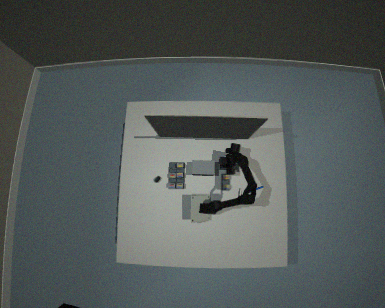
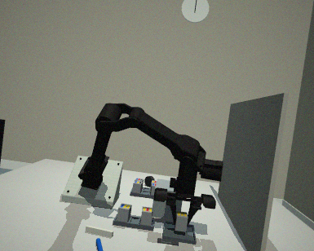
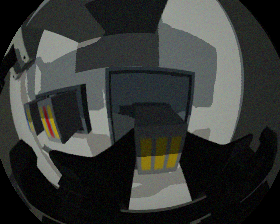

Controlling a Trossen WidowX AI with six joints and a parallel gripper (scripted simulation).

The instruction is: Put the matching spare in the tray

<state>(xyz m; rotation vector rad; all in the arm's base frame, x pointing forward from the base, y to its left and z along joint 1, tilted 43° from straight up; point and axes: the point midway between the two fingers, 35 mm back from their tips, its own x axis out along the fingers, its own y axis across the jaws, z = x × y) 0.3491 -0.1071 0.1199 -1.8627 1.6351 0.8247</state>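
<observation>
Right now my gripper tip is 20 mm above the dark grey tray. From my gripper tip the other things lie so: rack (150 mm behind, 10 mm to the left, 20 mm below); blue pen (180 mm behind, 220 mm to the right, 20 mm below); mounted unit (60 mm behind, 190 mm to the left, 30 mm above).
</observation>
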